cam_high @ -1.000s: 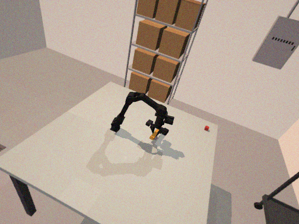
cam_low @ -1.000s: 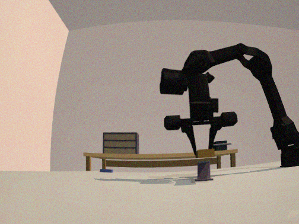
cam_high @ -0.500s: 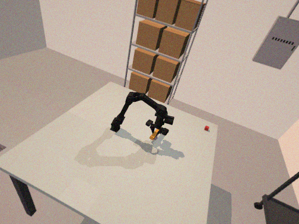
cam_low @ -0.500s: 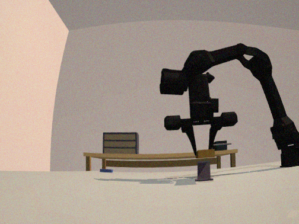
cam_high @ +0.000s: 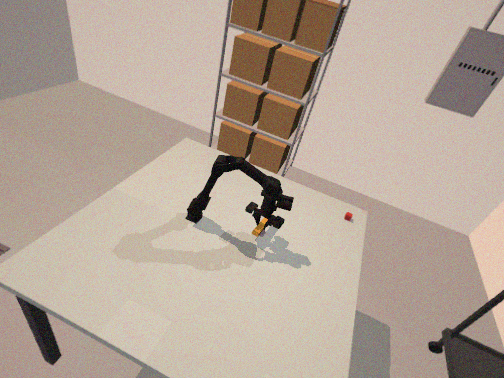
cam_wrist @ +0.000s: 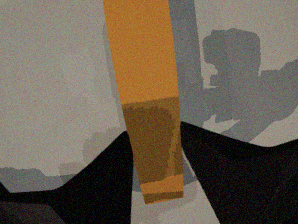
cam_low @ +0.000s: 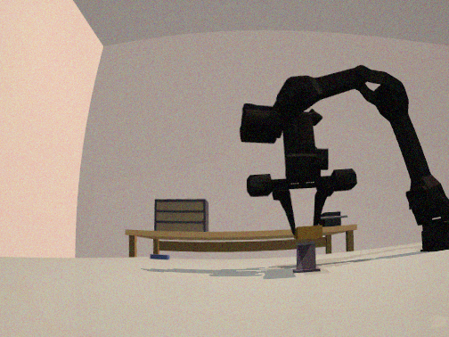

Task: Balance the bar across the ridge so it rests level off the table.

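The orange bar is 30 mm to the left of my gripper tip. From my gripper tip the other things lie so: red cube 430 mm to the left, 410 mm ahead, 50 mm below.
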